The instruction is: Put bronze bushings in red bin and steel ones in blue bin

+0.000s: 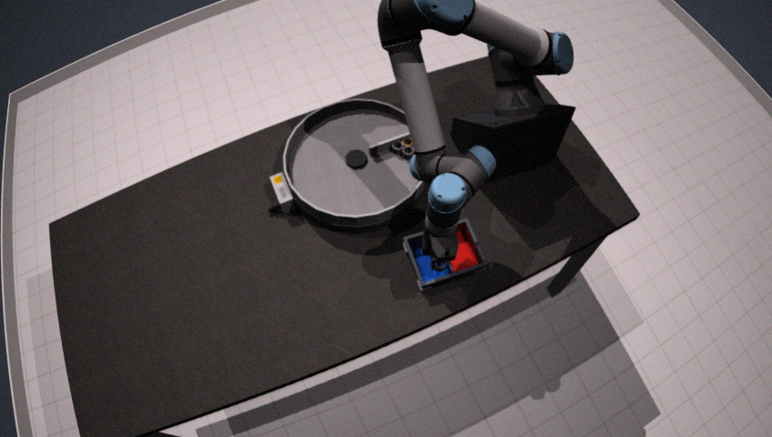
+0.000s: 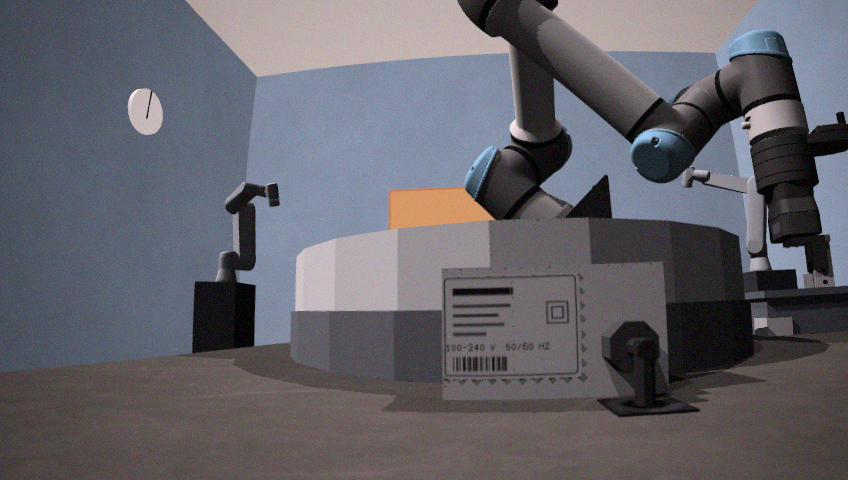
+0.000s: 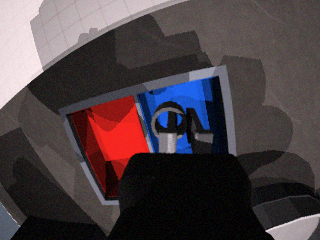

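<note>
Right now the red bin is 5 cm behind my hand, 4 cm below it and 2 cm to the right of it. The rest, counted from my hand: grey turntable 40 cm to the right, 3 cm ahead, 1 cm below.
</note>
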